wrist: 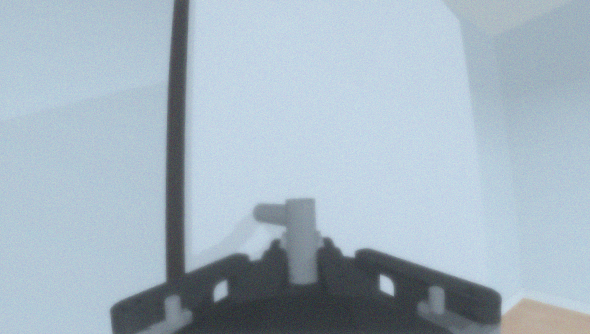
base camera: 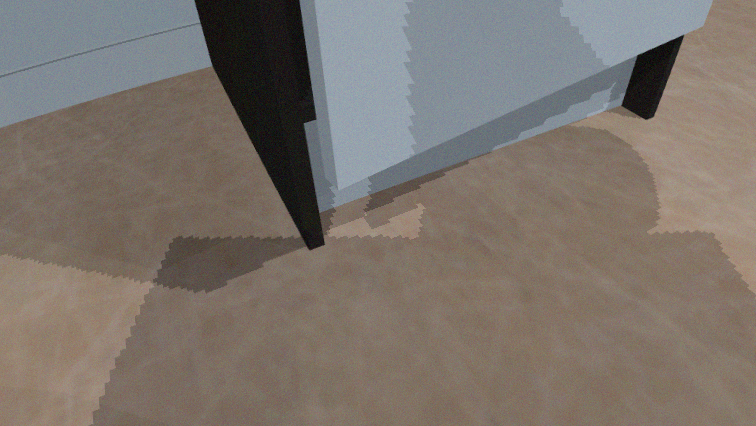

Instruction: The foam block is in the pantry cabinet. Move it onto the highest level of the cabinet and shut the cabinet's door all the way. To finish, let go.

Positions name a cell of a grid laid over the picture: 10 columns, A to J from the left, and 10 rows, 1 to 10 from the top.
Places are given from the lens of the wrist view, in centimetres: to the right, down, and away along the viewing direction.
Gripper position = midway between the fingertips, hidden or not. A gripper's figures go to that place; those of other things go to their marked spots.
my gripper (wrist: F8): 0, 5, 16
pantry cabinet (wrist: C5): -11, -2, 22
